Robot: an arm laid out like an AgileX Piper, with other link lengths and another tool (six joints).
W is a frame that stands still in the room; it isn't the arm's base.
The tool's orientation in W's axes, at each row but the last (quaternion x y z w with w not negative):
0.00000 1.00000 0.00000 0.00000
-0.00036 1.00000 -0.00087 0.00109
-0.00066 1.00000 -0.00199 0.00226
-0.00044 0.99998 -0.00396 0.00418
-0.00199 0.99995 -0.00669 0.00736
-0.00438 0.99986 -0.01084 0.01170
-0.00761 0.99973 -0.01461 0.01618
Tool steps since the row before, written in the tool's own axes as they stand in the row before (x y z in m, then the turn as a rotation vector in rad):
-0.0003 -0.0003 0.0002 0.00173 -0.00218 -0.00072
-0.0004 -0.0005 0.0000 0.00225 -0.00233 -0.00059
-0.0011 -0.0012 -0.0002 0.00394 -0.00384 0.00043
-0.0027 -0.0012 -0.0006 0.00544 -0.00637 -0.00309
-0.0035 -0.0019 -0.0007 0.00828 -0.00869 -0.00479
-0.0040 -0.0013 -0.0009 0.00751 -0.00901 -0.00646
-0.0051 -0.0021 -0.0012 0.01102 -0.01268 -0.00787
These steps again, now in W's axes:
0.0003 -0.0003 -0.0002 -0.00173 -0.00218 0.00072
0.0004 -0.0005 0.0000 -0.00225 -0.00233 0.00059
0.0011 -0.0012 0.0002 -0.00393 -0.00385 -0.00043
0.0027 -0.0012 0.0006 -0.00546 -0.00635 0.00309
0.0035 -0.0019 0.0008 -0.00832 -0.00866 0.00478
0.0040 -0.0012 0.0010 -0.00758 -0.00894 0.00648
0.0051 -0.0020 0.0014 -0.01108 -0.01262 0.00788

